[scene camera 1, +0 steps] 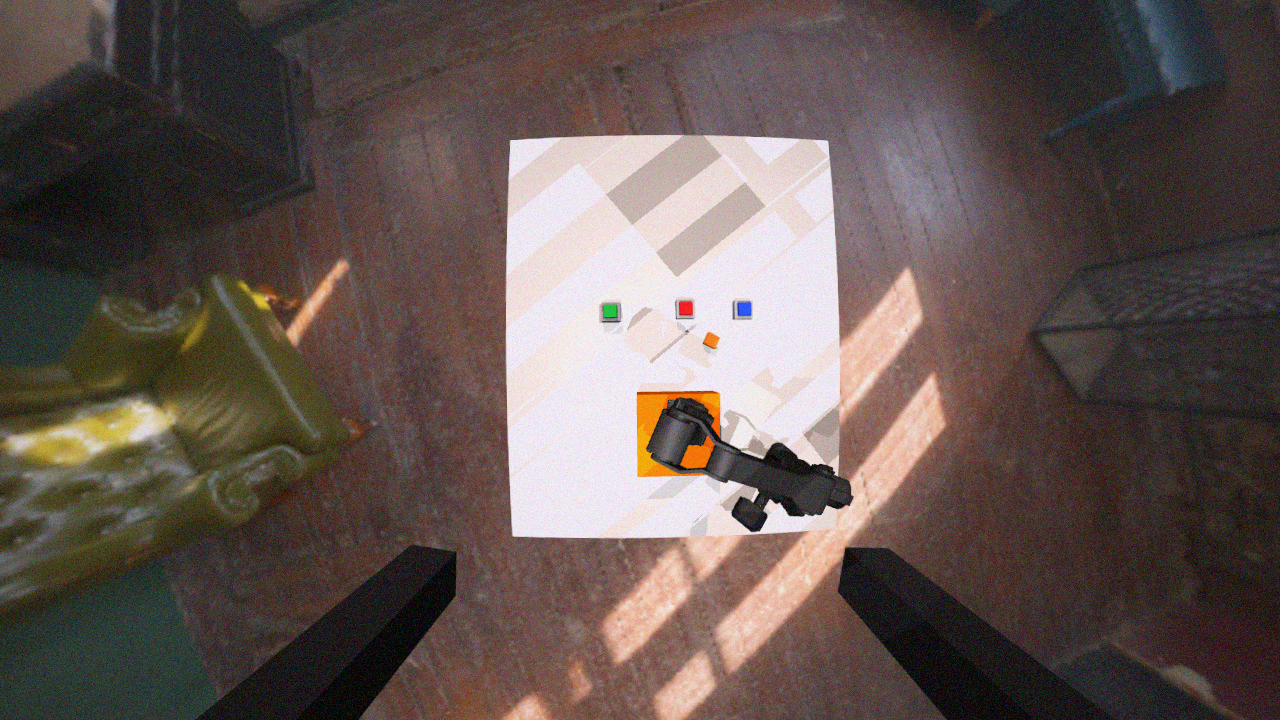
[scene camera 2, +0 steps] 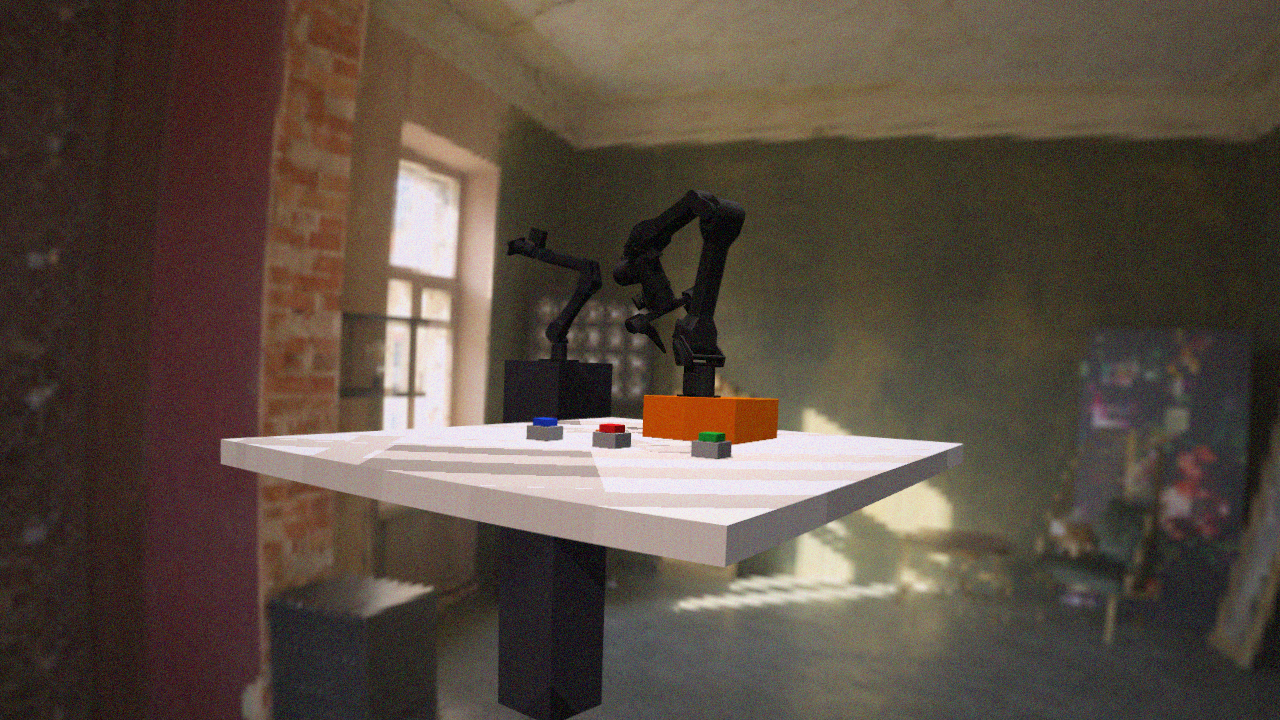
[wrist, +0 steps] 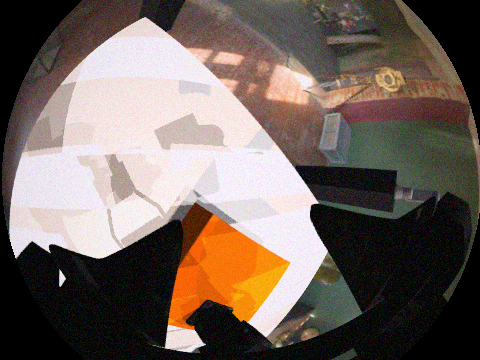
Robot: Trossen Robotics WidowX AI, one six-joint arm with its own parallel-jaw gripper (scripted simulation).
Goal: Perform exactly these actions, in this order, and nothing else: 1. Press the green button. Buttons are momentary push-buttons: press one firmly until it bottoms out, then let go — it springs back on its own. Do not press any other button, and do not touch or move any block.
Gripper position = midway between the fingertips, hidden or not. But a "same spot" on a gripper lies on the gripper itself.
my gripper: scene camera 1; scene camera 2; wrist 248,220
same spot on my gripper: (scene camera 1: 752,515) = (scene camera 2: 693,288)
